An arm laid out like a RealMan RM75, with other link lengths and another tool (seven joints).
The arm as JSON. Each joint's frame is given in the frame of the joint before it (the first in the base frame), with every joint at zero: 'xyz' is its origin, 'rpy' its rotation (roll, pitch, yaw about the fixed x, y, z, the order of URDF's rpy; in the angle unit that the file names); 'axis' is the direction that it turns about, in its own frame. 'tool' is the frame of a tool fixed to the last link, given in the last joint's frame.
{
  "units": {
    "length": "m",
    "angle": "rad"
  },
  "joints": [
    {
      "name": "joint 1",
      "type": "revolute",
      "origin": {
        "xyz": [
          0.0,
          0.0,
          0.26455
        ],
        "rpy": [
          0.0,
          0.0,
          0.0
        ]
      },
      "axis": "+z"
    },
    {
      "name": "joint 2",
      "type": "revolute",
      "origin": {
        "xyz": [
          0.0,
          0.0,
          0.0
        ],
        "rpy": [
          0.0,
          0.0,
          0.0
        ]
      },
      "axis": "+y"
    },
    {
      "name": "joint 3",
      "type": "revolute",
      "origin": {
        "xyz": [
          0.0,
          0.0,
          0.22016
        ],
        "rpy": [
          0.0,
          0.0,
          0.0
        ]
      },
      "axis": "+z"
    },
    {
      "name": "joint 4",
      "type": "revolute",
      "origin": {
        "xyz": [
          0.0,
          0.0,
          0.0
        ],
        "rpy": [
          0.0,
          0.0,
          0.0
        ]
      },
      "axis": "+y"
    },
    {
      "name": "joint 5",
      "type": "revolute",
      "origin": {
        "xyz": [
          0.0,
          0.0,
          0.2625
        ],
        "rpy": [
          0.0,
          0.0,
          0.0
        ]
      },
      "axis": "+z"
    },
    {
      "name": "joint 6",
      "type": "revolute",
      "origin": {
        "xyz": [
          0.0,
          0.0,
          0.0
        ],
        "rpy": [
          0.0,
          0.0,
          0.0
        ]
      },
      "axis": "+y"
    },
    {
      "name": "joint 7",
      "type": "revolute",
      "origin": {
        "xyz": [
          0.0,
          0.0,
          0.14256
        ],
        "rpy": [
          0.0,
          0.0,
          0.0
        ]
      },
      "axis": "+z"
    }
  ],
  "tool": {
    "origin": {
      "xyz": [
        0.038,
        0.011,
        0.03
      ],
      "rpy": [
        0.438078,
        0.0,
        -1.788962
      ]
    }
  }
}
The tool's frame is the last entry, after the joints.
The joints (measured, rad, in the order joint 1, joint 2, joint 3, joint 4, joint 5, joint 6, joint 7), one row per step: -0.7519, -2.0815, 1.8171, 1.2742, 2.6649, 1.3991, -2.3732; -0.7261, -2.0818, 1.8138, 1.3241, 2.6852, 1.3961, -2.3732; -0.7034, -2.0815, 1.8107, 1.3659, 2.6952, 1.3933, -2.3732; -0.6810, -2.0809, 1.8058, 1.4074, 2.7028, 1.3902, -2.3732; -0.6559, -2.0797, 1.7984, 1.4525, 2.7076, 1.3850, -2.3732; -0.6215, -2.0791, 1.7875, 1.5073, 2.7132, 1.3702, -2.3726; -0.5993, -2.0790, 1.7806, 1.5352, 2.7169, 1.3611, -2.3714; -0.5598, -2.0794, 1.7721, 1.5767, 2.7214, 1.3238, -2.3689; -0.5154, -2.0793, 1.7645, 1.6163, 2.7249, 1.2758, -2.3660; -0.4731, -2.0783, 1.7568, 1.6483, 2.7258, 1.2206, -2.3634; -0.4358, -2.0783, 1.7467, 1.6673, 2.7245, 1.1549, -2.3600; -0.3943, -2.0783, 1.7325, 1.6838, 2.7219, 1.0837, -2.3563; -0.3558, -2.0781, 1.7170, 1.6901, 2.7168, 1.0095, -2.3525; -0.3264, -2.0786, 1.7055, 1.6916, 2.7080, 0.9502, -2.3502; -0.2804, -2.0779, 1.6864, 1.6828, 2.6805, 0.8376, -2.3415; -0.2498, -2.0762, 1.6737, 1.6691, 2.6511, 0.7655, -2.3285; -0.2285, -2.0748, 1.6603, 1.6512, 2.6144, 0.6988, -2.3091
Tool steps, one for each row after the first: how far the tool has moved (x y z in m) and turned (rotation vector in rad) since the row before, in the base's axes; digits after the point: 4 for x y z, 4 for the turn. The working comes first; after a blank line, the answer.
Tool pose at each row, in the base's axes (x y z in m, rotation vector in rad; the steps are taken from these numbers as rounded here): -0.0655, 0.3696, -0.0950, -1.2536, -1.7781, 0.5960; -0.0604, 0.3701, -0.0889, -1.2630, -1.7741, 0.5529; -0.0560, 0.3699, -0.0836, -1.2716, -1.7771, 0.5182; -0.0513, 0.3698, -0.0778, -1.2792, -1.7829, 0.4822; -0.0462, 0.3700, -0.0707, -1.2864, -1.7933, 0.4402; -0.0403, 0.3711, -0.0612, -1.2932, -1.8097, 0.3793; -0.0390, 0.3719, -0.0558, -1.2916, -1.8204, 0.3476; -0.0363, 0.3748, -0.0474, -1.2929, -1.8397, 0.2764; -0.0347, 0.3784, -0.0384, -1.2903, -1.8595, 0.1968; -0.0340, 0.3829, -0.0292, -1.2840, -1.8782, 0.1144; -0.0342, 0.3891, -0.0203, -1.2735, -1.8963, 0.0276; -0.0368, 0.3962, -0.0092, -1.2522, -1.9153, -0.0647; -0.0419, 0.4039, 0.0018, -1.2239, -1.9324, -0.1530; -0.0462, 0.4092, 0.0101, -1.2000, -1.9481, -0.2207; -0.0548, 0.4185, 0.0242, -1.1589, -1.9729, -0.3413; -0.0637, 0.4236, 0.0326, -1.1281, -1.9907, -0.4107; -0.0711, 0.4283, 0.0402, -1.1034, -2.0050, -0.4759

0.0051, 0.0005, 0.0061, 0.0239, -0.0132, -0.0234; 0.0044, -0.0002, 0.0053, 0.0178, -0.0161, -0.0159; 0.0047, -0.0001, 0.0058, 0.0186, -0.0185, -0.0144; 0.0051, 0.0002, 0.0071, 0.0218, -0.0240, -0.0139; 0.0059, 0.0011, 0.0095, 0.0328, -0.0349, -0.0174; 0.0013, 0.0008, 0.0054, 0.0193, -0.0180, -0.0052; 0.0027, 0.0029, 0.0084, 0.0407, -0.0396, -0.0164; 0.0016, 0.0036, 0.0090, 0.0470, -0.0427, -0.0168; 0.0007, 0.0045, 0.0092, 0.0497, -0.0431, -0.0159; -0.0002, 0.0062, 0.0089, 0.0535, -0.0446, -0.0151; -0.0026, 0.0071, 0.0111, 0.0609, -0.0460, -0.0100; -0.0051, 0.0077, 0.0110, 0.0612, -0.0430, -0.0052; -0.0043, 0.0053, 0.0083, 0.0461, -0.0359, -0.0018; -0.0086, 0.0093, 0.0141, 0.0802, -0.0648, -0.0055; -0.0089, 0.0051, 0.0084, 0.0468, -0.0406, 0.0022; -0.0074, 0.0047, 0.0076, 0.0420, -0.0380, -0.0017
